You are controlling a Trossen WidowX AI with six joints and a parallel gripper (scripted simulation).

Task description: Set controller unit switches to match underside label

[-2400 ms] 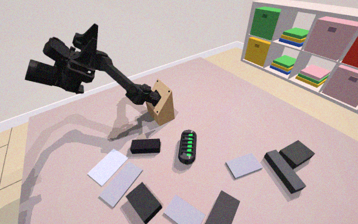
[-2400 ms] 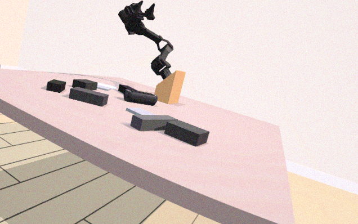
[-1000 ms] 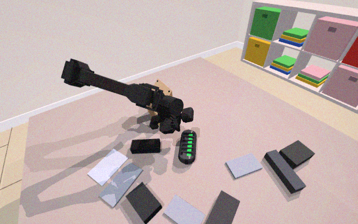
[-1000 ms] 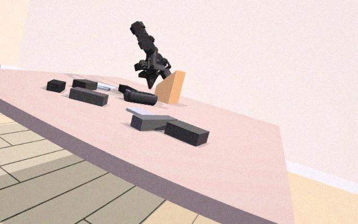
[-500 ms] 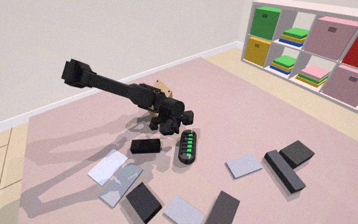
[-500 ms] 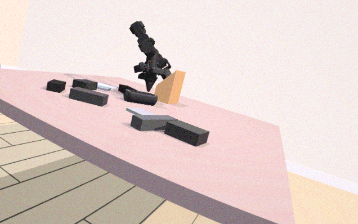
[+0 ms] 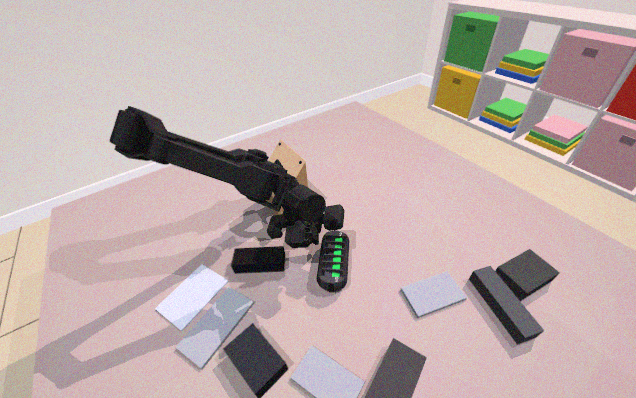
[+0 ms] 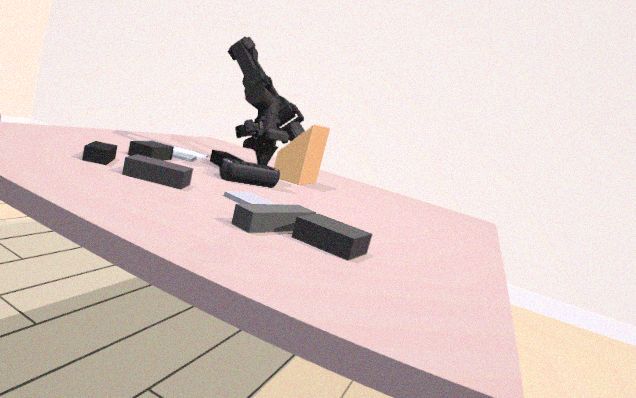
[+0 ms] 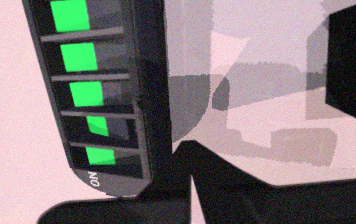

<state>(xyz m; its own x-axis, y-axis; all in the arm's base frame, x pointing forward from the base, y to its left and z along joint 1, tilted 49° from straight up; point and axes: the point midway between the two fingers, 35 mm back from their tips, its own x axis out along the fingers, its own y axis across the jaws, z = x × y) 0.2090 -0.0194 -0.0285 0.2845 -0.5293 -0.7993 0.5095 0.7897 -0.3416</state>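
The dark module lies 3 cm behind my gripper tip, 15 cm to the right of it and 1 cm below it.
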